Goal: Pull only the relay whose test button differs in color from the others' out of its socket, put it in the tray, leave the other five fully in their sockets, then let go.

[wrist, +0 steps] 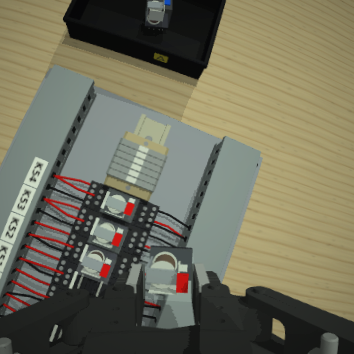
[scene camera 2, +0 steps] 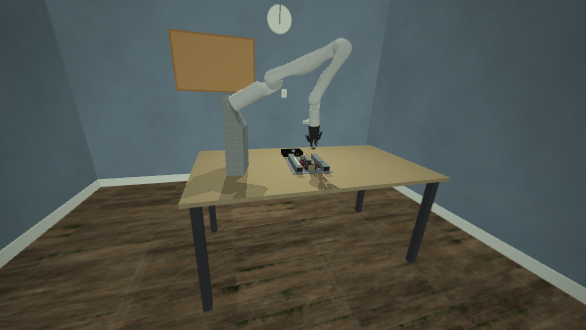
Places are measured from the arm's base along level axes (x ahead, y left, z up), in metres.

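Pixels of known places: gripper, fingertip midpoint: point(wrist: 167, 279) point(scene camera 2: 313, 146); arm's base at its link origin: point(scene camera 2: 232, 104).
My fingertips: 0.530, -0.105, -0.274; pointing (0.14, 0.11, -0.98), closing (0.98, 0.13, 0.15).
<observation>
Ahead of a thing's pixels: the offset from my fingertips to its top centre, as dx, dy, dz. "*": to the spot under its first point. Level surfaces: height alone.
My gripper point(scene camera 2: 313, 145) point(wrist: 167, 279) is shut on a relay with a red test button {+0.000, +0.006, +0.023} point(wrist: 164, 274) and holds it upright above the right part of the panel {* +0.035, +0.133, -0.133} point(wrist: 195, 134). Three relays with red buttons, one {-0.036, +0.041, -0.066} point(wrist: 118, 204), a second {-0.042, +0.014, -0.066} point(wrist: 107, 234) and a third {-0.048, -0.012, -0.066} point(wrist: 95, 263), sit in the socket row, near the labels K54 to K52. Below the third, part of a socket without a relay shows; the rest of the row is hidden by my gripper. A relay with a blue button {* -0.032, +0.254, -0.099} point(wrist: 156, 13) is inside the black tray {-0.041, +0.270, -0.100} point(scene camera 2: 284, 153) point(wrist: 115, 45), partly cut off by the view's top edge.
Grey wiring ducts, one on the left point(wrist: 47, 115) and one on the right point(wrist: 225, 185), flank the sockets. A grey terminal block {-0.026, +0.084, -0.089} point(wrist: 136, 162) stands at the row's tray end. Red and black wires run from sockets to ducts. The panel and tray lie on the wooden table {dz -0.135} point(scene camera 2: 400, 172).
</observation>
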